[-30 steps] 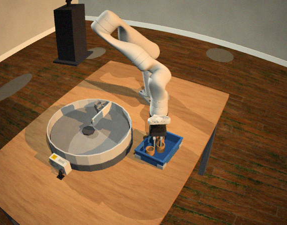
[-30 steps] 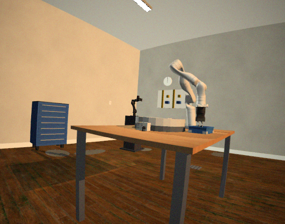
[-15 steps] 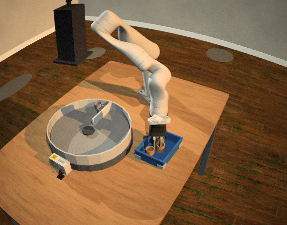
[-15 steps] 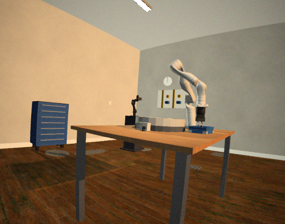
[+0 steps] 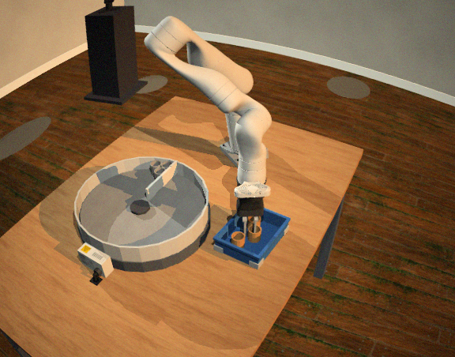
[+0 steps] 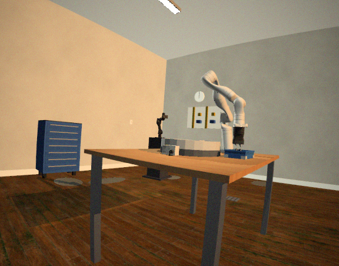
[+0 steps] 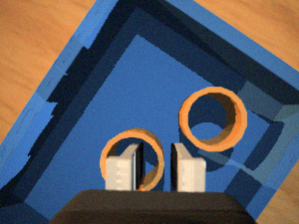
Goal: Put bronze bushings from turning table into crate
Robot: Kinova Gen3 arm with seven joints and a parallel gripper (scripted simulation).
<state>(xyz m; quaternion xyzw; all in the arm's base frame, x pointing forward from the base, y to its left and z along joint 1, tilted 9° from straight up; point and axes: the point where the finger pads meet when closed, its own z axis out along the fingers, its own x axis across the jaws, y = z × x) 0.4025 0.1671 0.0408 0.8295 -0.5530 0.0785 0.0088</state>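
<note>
Right now the blue crate is 20 mm below my hand and 10 mm to the left of it. From my hand the other things lie so: turning table: 330 mm to the right, 50 mm ahead, 10 mm above.
</note>
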